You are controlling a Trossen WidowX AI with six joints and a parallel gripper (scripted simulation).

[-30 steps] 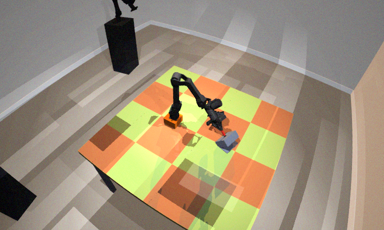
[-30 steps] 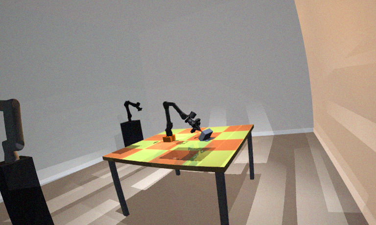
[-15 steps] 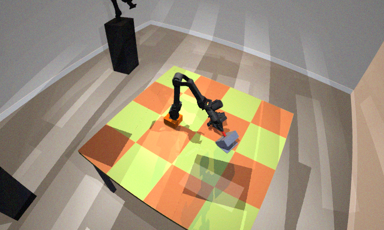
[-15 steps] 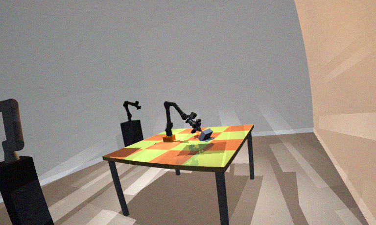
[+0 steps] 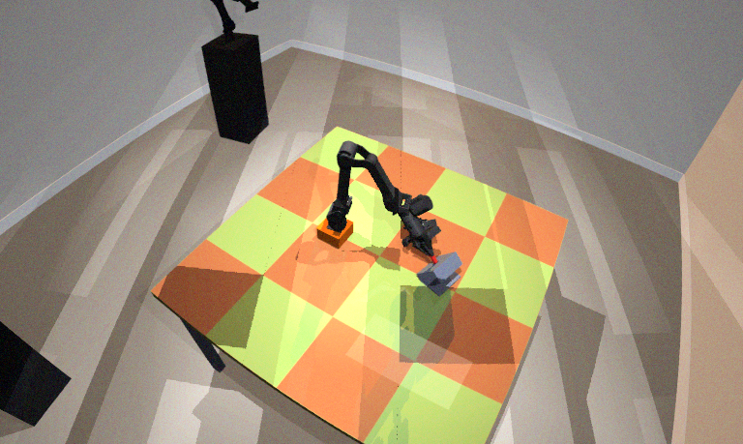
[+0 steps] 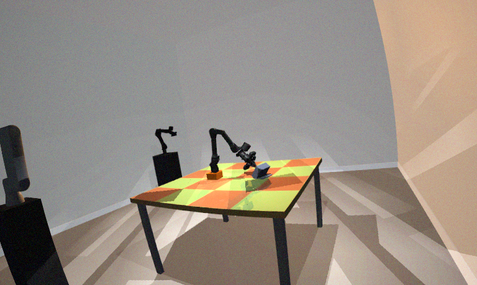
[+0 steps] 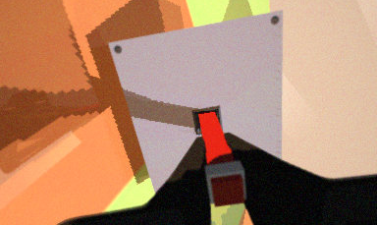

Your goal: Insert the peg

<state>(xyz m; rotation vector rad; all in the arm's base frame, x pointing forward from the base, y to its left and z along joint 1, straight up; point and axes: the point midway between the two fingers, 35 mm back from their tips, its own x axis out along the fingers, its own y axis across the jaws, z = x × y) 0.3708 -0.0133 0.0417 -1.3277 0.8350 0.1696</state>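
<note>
Now: gripper tip 40 mm short of the grey sloped panel, 40 mm above it and 20 mm to the left of it. From my gripper tip the other things lie so: red square peg 10 mm to the left, 10 mm behind, 10 mm above.
</note>
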